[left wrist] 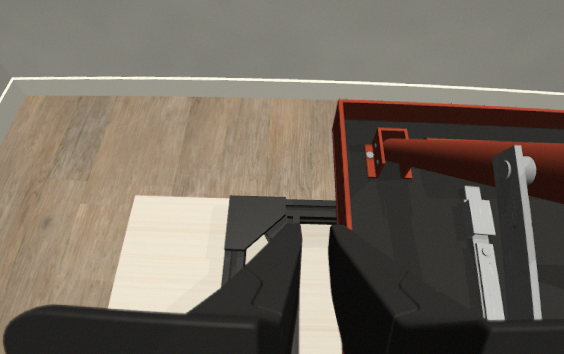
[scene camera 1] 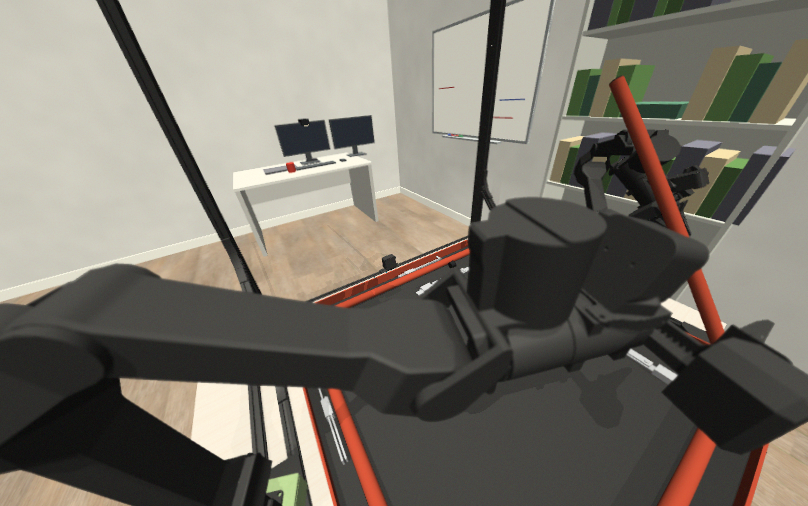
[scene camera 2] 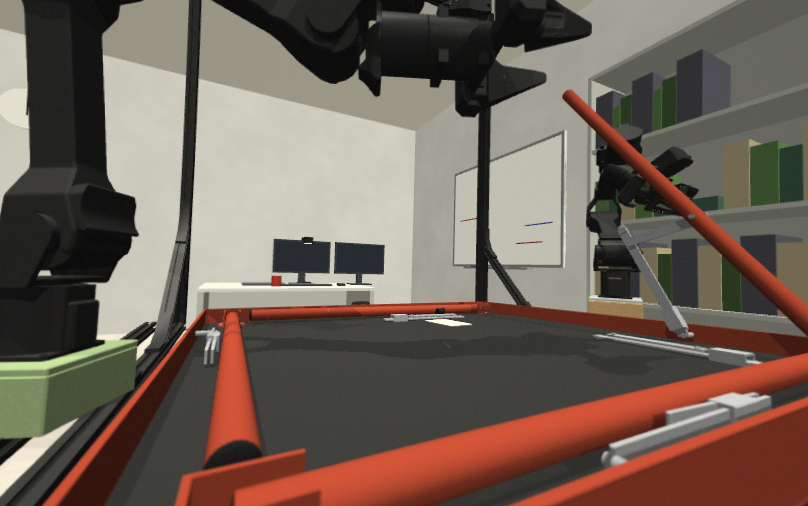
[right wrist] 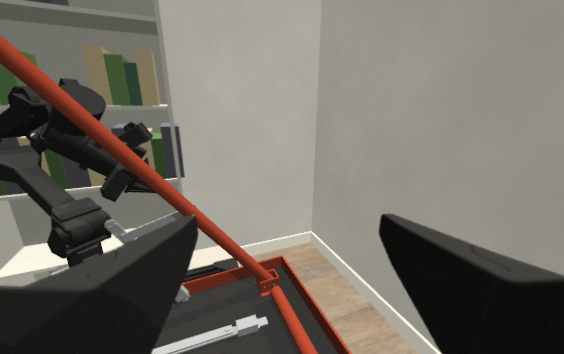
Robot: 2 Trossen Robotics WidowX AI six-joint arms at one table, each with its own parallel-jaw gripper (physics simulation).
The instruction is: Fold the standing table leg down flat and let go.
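Pixels of known places: left gripper, fingertip midpoint: (left wrist: 314,237); right gripper, fingertip midpoint: (scene camera 1: 703,290) (scene camera 2: 565,56) (right wrist: 289,224); left arm's base, origin of the base link: (scene camera 2: 615,297); right arm's base, origin of the base link: (scene camera 2: 38,352).
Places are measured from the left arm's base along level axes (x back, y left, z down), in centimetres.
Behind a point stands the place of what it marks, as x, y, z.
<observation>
A red table leg (scene camera 1: 657,178) @[-17.7, 1.5, -29.7] (scene camera 2: 655,177) @[-20.4, 6.3, -22.4] (left wrist: 460,152) @[-23.1, 15.3, -10.4] (right wrist: 125,157) @[-18.9, 3.5, -26.1] leans at a slant, its free end high and its foot in a red bracket (left wrist: 392,131) @[-29.8, 24.7, 2.3] (right wrist: 267,286) @[-29.9, 21.9, 3.6]. A grey brace (scene camera 2: 657,286) @[-16.6, 6.8, -3.5] (left wrist: 529,240) @[-18.8, 9.7, -14.9] joins it to the table. My left gripper (scene camera 2: 691,190) (left wrist: 314,237) @[-11.5, 13.2, -16.3] is nearly closed and holds nothing; in the left wrist view the leg passes to the right of its fingers. Whether they touch is hidden. My right gripper (scene camera 2: 566,53) @[-53.2, -3.3, -29.1] (right wrist: 289,224) @[-53.2, -3.3, -29.1] is wide open and empty; its arm crosses the foreground in scene camera 1.
Other red legs (scene camera 2: 235,381) (right wrist: 295,320) lie folded along the red-rimmed upturned table (scene camera 2: 369,369) @[-62.9, -21.6, 5.9]. Grey folding hardware (scene camera 2: 730,355) @[-33.7, 12.9, 4.3] (left wrist: 480,215) @[-32.5, 13.3, 3.9] lies on it. Black uprights (scene camera 1: 488,119) @[17.0, -37.9, -36.9] (scene camera 2: 483,208) @[17.0, -38.1, -26.5] stand around it, with a bookshelf behind.
</observation>
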